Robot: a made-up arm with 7 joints.
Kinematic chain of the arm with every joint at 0, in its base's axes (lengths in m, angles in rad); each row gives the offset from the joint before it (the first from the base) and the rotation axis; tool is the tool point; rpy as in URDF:
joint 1: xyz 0 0 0.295 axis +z
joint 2: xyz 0 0 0 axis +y
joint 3: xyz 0 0 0.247 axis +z
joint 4: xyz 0.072 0 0 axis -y
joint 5: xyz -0.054 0 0.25 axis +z
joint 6: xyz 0 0 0 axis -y
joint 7: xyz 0.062 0 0 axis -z
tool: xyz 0 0 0 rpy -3.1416 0 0
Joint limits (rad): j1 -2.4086..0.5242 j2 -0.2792..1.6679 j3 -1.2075..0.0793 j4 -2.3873..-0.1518 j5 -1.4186..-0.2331 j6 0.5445..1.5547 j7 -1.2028..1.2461
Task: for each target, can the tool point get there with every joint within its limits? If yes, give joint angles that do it. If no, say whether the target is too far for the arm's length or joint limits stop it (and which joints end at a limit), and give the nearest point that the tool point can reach.
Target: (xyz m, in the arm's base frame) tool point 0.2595 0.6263 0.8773
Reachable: no: too far | nearest point 0.3249 0.2091 0.7126 | short by 0.453 m
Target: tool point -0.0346 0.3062 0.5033
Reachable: no: joint limits stop it (at a limit: joint 1, joint 2, joint 3, joint 6) | nearest point -0.2401 0.2585 0.5599 | short by 0.218 m
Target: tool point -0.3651 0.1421 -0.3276
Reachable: no: too far | nearest point -0.2848 0.0061 -0.0628 | short by 0.308 m
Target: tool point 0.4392 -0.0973 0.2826
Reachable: yes | joints -0.0902 0.6231 -0.1092 -1.6347 -0.4880 0.9593 0.7473
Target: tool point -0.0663 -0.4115 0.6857
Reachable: yes | joints -1.5158 0.4857 -0.4370 -0.5665 -0.7173 1.4423 -0.7161
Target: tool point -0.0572 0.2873 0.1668
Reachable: no: joint limits stop it (at a limit: joint 1, joint 2, joint 4, joint 5) | nearest point -0.1863 0.1669 0.1514 | short by 0.177 m
